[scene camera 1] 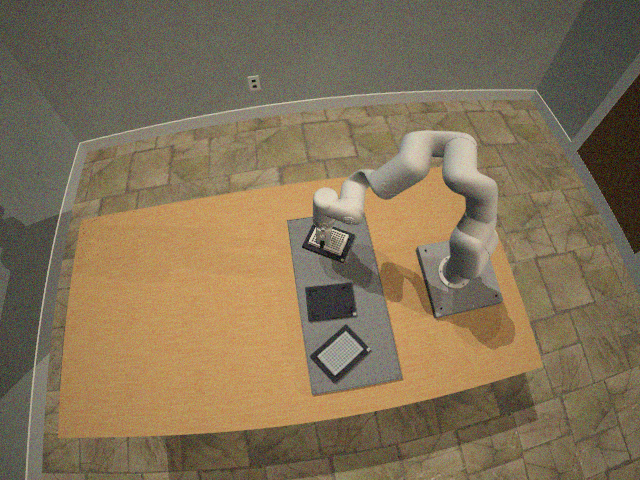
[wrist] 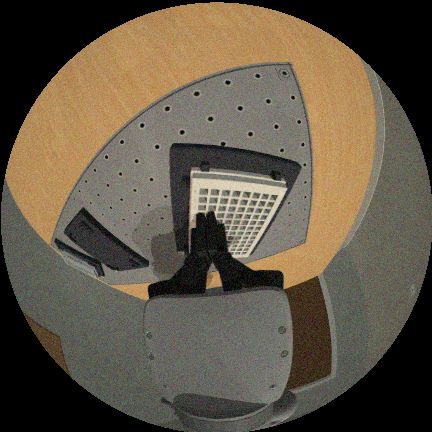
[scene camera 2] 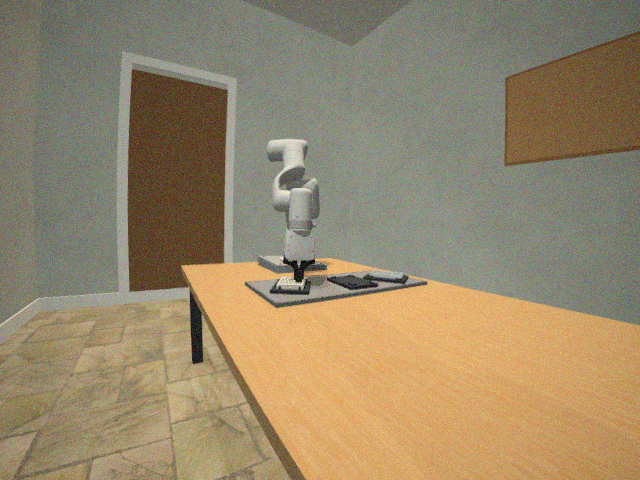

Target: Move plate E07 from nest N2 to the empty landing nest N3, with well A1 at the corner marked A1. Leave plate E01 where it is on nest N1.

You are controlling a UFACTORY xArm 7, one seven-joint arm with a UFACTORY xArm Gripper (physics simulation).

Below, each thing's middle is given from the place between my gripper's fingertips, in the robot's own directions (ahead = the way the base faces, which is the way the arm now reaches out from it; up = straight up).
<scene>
Now: the black plate holder (wrist: 84, 230) 220 mm to the left of my hand, 30 mm behind it and 20 mm below it.
</scene>
